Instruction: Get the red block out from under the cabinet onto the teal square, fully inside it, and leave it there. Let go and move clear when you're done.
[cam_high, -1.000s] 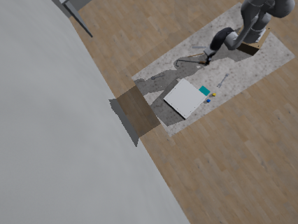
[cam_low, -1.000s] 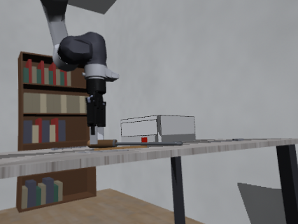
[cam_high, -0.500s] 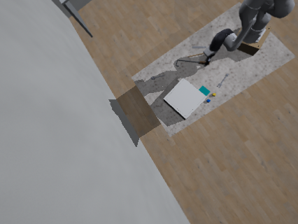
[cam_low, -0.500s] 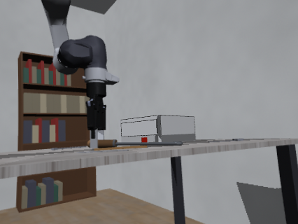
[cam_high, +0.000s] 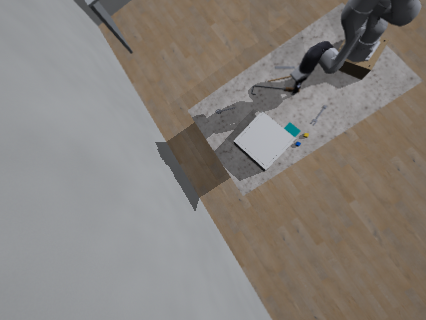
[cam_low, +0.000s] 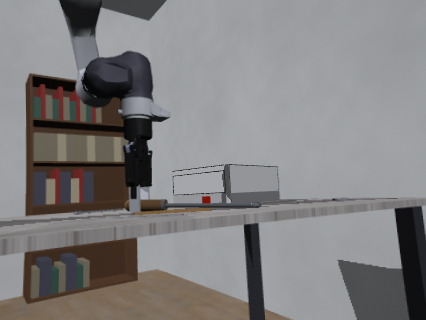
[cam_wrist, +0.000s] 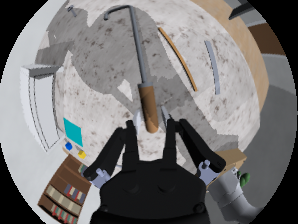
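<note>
Now: the hooked tool 110 mm ahead of my hand, 100 mm to the right of it and 20 mm below it. Round my hand: wooden stick (150 mm to the right, 30 mm below); wrench (20 mm ahead, 260 mm to the left, 30 mm below); grey bar (100 mm behind, 190 mm to the right, 30 mm below).
</note>
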